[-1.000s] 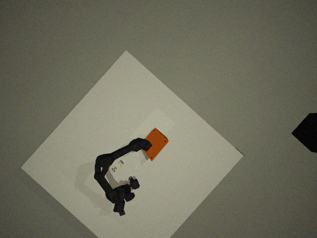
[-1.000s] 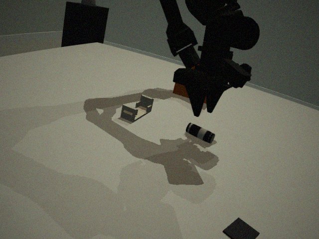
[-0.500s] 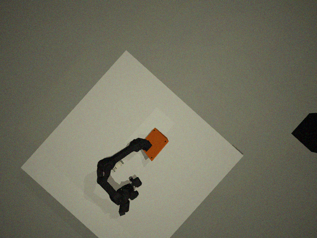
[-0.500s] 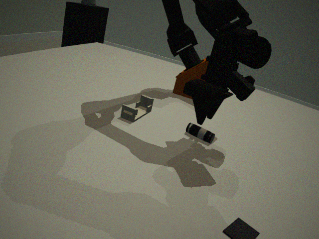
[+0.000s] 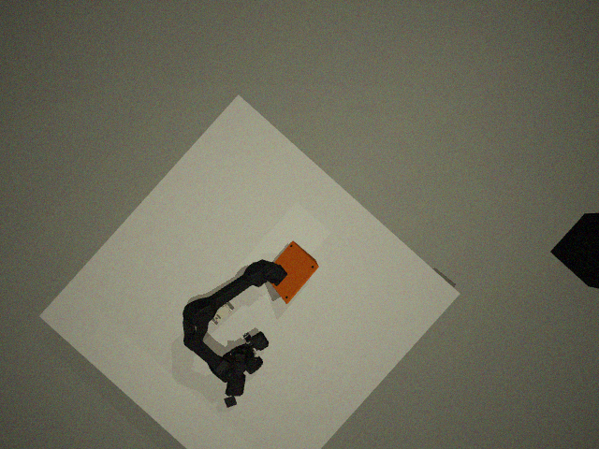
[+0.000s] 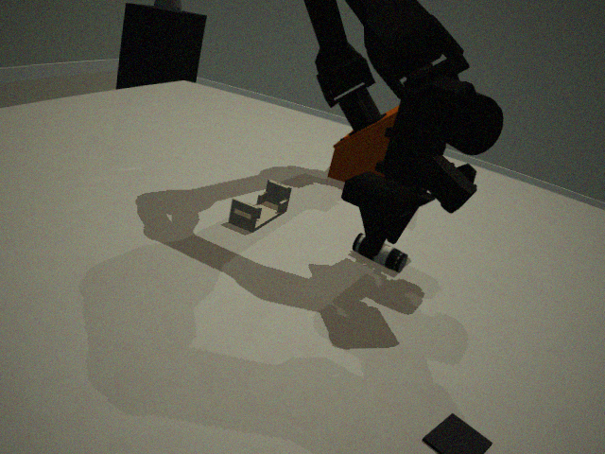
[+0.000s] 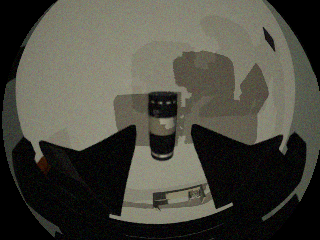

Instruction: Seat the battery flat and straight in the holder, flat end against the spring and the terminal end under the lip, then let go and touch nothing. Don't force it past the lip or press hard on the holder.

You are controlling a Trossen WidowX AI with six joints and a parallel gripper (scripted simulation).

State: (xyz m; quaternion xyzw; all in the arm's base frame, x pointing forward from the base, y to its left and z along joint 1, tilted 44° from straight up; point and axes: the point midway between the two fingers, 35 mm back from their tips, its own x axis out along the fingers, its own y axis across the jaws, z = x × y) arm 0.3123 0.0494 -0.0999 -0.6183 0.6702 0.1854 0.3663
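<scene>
The battery lies 10 mm below my gripper tip. Also, from my gripper tip: flat black square (260 mm ahead, 120 mm to the left, 20 mm below).
</scene>
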